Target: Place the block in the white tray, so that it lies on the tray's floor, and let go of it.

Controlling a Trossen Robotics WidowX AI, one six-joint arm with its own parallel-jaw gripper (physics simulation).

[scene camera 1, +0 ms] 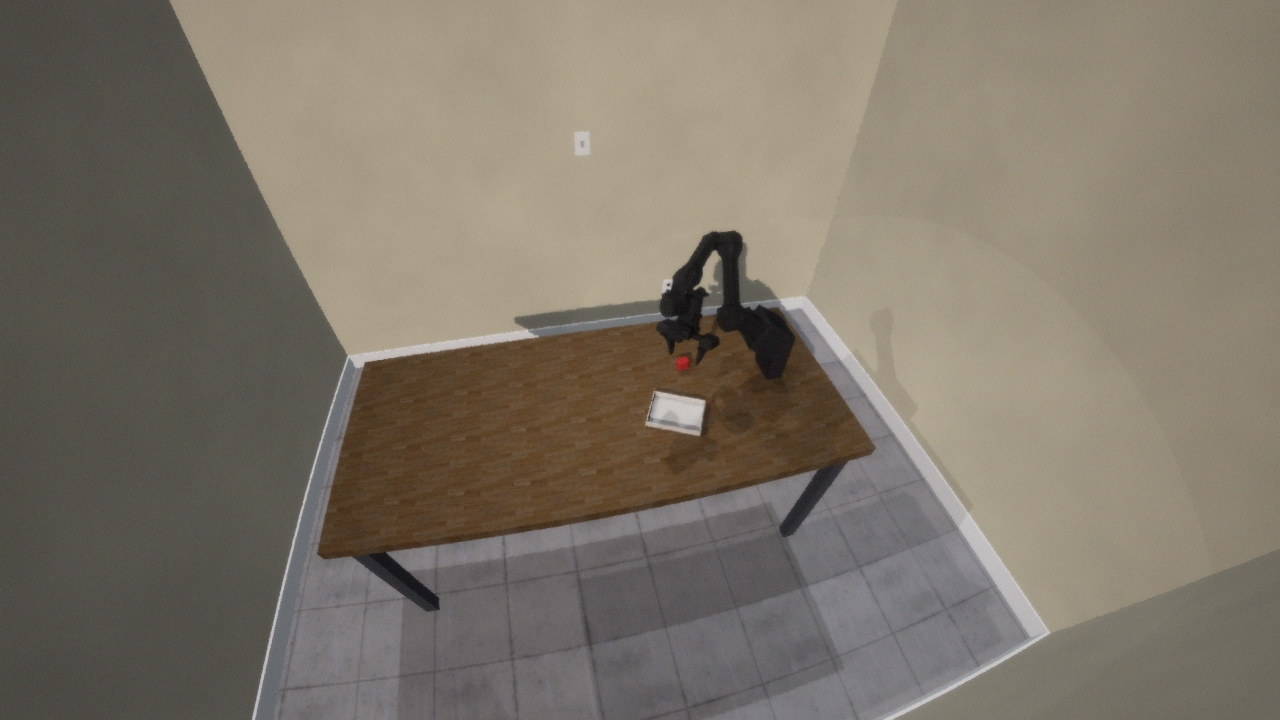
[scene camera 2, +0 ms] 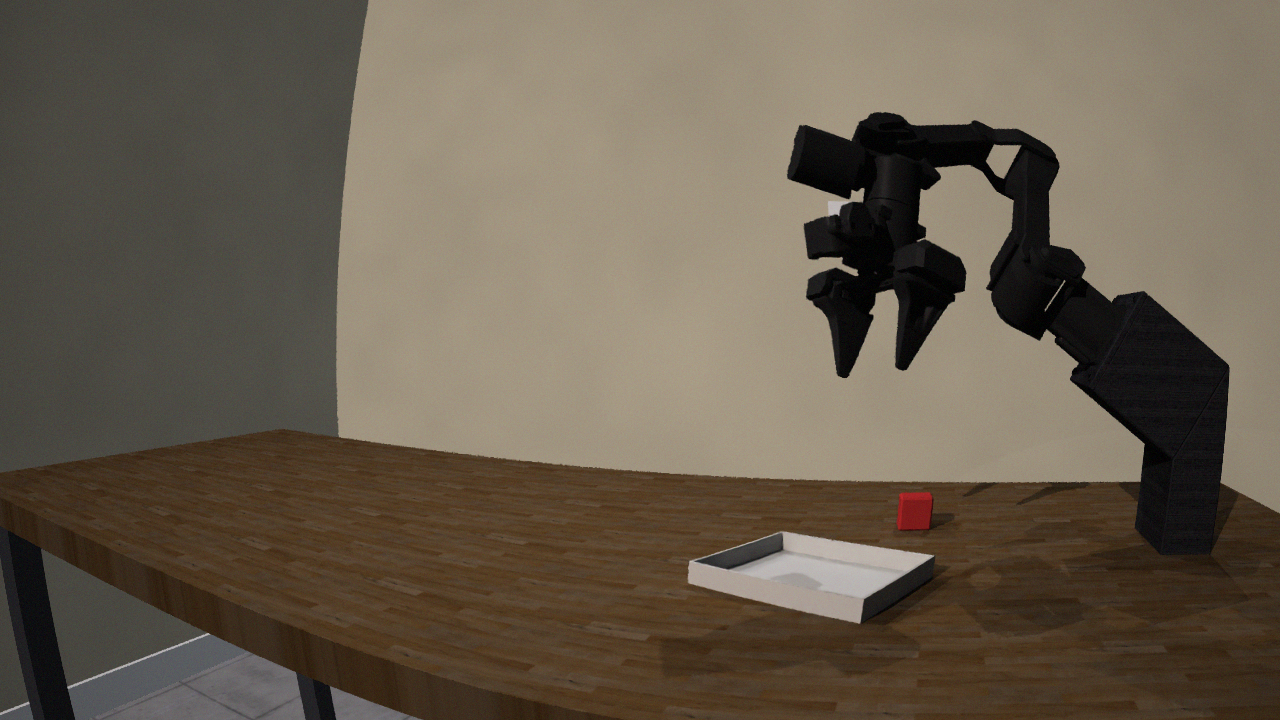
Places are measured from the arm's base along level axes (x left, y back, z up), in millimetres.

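Pixels of known places: gripper, fingertip midpoint: (scene camera 1: 683, 359) (scene camera 2: 870, 373); arm's base, link origin: (scene camera 1: 754, 326) (scene camera 2: 1104, 337).
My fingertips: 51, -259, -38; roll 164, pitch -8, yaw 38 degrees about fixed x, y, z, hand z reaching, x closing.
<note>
Ahead of a thing's pixels: the offset from my fingertips to its middle, as dx, dy, dz. Level surfaces: height alone.
A small red block @(-123, +60, -152) (scene camera 1: 682, 363) (scene camera 2: 914, 511) sits on the wooden table, apart from the tray and behind it as seen in scene camera 2. The white tray @(+72, -32, -161) (scene camera 1: 674, 432) (scene camera 2: 776, 595) is shallow and rectangular, lies flat on the table, and holds no block. My gripper (scene camera 1: 685, 354) (scene camera 2: 872, 371) is open and empty, with its fingers pointing down. It hangs well above the table; in scene camera 2 its fingertips are above and a little left of the block.
The wooden table @(dz -171) (scene camera 1: 483, 429) (scene camera 2: 447, 528) carries the tray and the block. The arm's base (scene camera 1: 772, 344) (scene camera 2: 1177, 483) stands at the table's right end. A beige wall (scene camera 1: 501, 223) (scene camera 2: 581, 268) rises behind the table.
</note>
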